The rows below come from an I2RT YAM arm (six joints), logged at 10 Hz.
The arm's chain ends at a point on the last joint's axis. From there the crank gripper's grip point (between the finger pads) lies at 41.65 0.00 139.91 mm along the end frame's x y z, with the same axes.
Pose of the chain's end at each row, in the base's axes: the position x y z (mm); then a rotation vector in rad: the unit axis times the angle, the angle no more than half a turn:
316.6 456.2 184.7 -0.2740 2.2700 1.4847
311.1 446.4 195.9 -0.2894 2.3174 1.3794
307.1 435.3 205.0 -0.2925 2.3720 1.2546
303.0 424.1 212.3 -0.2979 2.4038 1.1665
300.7 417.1 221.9 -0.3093 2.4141 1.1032
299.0 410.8 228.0 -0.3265 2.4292 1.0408
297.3 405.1 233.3 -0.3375 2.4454 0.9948
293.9 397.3 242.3 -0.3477 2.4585 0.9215
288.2 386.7 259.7 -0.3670 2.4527 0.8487
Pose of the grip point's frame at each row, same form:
311.6 585.8 117.8 -0.2740 2.2700 1.4847
309.4 570.2 118.6 -0.2894 2.3174 1.3794
309.6 551.3 116.4 -0.2925 2.3720 1.2546
308.5 534.0 116.4 -0.2979 2.4038 1.1665
309.1 522.7 121.5 -0.3093 2.4141 1.1032
309.4 511.6 122.9 -0.3265 2.4292 1.0408
308.5 502.0 124.7 -0.3375 2.4454 0.9948
308.0 488.3 129.0 -0.3477 2.4585 0.9215
306.8 472.1 142.8 -0.3670 2.4527 0.8487

